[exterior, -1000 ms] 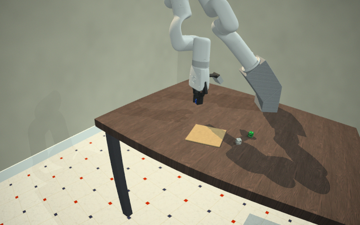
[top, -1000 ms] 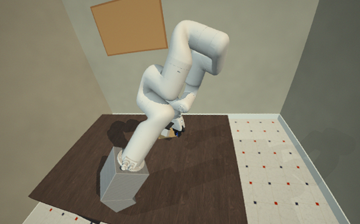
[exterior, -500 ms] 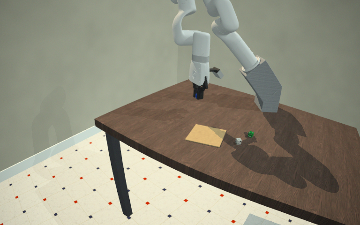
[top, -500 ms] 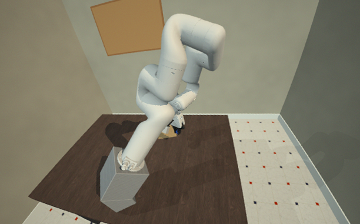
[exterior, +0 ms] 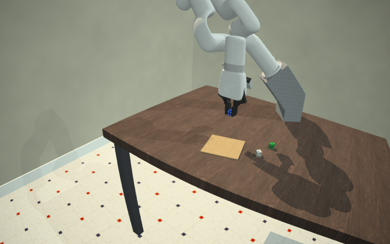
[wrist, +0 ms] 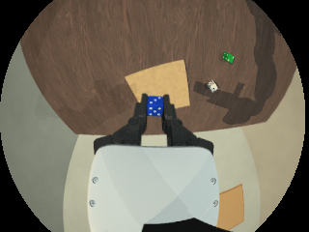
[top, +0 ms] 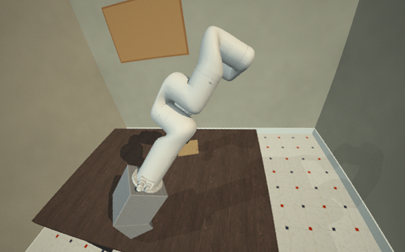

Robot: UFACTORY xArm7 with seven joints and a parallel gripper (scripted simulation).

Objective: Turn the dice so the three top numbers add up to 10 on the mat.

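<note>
Right now my hand is 130 mm above the tan mat and 60 mm short of it. From my hand the other things lie so: green die (180 mm to the left, 120 mm below, 10 mm behind); then white die (140 mm to the left, 120 mm below, 70 mm ahead); then blue die (10 mm below).
</note>
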